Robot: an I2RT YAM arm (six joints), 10 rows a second.
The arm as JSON. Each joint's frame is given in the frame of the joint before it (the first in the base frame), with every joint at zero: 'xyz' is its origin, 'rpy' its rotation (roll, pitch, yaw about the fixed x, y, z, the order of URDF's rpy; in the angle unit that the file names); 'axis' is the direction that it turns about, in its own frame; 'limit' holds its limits. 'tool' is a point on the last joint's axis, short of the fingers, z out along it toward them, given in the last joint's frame.
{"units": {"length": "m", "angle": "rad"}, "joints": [
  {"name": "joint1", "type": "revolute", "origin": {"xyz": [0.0, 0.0, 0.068], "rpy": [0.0, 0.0, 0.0]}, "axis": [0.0, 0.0, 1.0], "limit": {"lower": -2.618, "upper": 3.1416}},
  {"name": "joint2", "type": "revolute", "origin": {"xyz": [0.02, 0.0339, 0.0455], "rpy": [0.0, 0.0, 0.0]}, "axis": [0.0, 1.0, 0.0], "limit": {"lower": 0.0, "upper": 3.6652}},
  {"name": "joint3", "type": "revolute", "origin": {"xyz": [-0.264, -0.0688, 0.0], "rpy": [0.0, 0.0, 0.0]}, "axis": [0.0, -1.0, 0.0], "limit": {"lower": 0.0, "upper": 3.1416}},
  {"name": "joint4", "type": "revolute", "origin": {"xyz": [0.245, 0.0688, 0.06], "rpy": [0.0, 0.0, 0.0]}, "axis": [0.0, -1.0, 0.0], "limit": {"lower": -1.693, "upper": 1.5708}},
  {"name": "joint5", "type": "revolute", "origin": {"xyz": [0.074, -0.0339, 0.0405], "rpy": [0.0, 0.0, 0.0]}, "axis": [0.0, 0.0, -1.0], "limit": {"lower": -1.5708, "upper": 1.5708}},
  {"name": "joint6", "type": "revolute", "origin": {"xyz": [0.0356, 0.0, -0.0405], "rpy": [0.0, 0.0, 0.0]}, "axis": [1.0, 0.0, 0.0], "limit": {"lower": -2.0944, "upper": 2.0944}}
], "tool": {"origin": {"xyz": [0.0, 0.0, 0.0], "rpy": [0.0, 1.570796, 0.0]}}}
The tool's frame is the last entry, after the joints.
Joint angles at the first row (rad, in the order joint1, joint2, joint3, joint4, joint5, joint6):
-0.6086, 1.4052, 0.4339, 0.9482, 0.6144, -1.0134
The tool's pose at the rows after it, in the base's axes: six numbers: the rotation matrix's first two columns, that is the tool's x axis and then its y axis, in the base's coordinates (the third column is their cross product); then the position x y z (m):
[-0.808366 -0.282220 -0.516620 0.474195 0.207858 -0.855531 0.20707 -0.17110 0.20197]
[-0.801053 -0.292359 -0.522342 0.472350 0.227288 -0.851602 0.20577 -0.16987 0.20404]
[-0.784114 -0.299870 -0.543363 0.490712 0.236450 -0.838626 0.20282 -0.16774 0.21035]
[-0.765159 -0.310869 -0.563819 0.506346 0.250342 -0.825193 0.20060 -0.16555 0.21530]
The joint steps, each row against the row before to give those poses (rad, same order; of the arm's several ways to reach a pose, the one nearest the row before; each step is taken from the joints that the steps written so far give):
-0.0073, -0.0019, 0.0027, -0.0229, -0.0164, 0.0092
-0.0015, -0.0225, 0.0000, -0.0336, -0.0221, 0.0122
-0.0015, -0.0397, 0.0000, -0.0324, -0.0146, 0.0202
-0.0004, -0.0328, -0.0004, -0.0271, -0.0194, 0.0210

